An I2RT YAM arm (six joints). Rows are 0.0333 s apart.
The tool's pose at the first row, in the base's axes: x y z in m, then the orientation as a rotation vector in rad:
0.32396, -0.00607, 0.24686, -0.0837, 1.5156, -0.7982
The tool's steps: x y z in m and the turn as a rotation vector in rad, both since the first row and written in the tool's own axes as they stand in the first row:
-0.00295, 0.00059, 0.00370, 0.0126, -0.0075, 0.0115
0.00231, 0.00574, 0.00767, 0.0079, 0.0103, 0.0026
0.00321, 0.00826, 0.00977, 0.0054, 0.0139, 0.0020
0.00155, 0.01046, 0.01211, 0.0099, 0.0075, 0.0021
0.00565, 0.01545, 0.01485, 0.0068, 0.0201, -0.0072
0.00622, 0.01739, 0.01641, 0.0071, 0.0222, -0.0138
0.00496, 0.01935, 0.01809, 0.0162, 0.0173, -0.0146
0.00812, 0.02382, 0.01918, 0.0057, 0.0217, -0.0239
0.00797, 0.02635, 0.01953, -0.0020, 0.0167, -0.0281
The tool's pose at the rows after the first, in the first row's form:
0.32795, -0.00569, 0.24944, -0.0685, 1.5026, -0.7974
0.33290, -0.00618, 0.24272, -0.0718, 1.5219, -0.8036
0.33570, -0.00564, 0.24087, -0.0727, 1.5264, -0.8027
0.33895, -0.00413, 0.24138, -0.0718, 1.5185, -0.8051
0.34289, -0.00364, 0.23560, -0.0763, 1.5322, -0.8120
0.34501, -0.00313, 0.23427, -0.0803, 1.5345, -0.8179
0.34751, -0.00173, 0.23450, -0.0761, 1.5261, -0.8246
0.34988, -0.00045, 0.22961, -0.0893, 1.5352, -0.8248
0.35126, 0.00137, 0.22846, -0.1002, 1.5339, -0.8216

